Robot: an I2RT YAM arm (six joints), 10 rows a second.
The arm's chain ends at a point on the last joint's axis. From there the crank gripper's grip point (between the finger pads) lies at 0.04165 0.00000 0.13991 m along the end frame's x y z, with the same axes.
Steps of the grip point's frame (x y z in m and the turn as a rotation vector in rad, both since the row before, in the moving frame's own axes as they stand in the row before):
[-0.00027, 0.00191, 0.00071, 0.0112, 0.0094, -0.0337]
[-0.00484, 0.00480, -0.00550, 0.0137, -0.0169, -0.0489]
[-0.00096, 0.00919, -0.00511, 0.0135, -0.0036, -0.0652]
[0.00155, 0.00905, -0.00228, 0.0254, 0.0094, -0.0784]
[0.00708, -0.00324, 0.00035, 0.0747, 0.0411, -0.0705]
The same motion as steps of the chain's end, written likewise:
[-0.00153, 0.00490, 0.00112, 0.0112, 0.0094, -0.0337]
[-0.00237, 0.00870, -0.00616, 0.0137, -0.0169, -0.0489]
[-0.00031, 0.01378, -0.00523, 0.0135, -0.0036, -0.0652]
[0.00051, 0.01591, -0.00180, 0.0254, 0.0094, -0.0784]
[0.00185, 0.01026, 0.00268, 0.0747, 0.0411, -0.0705]

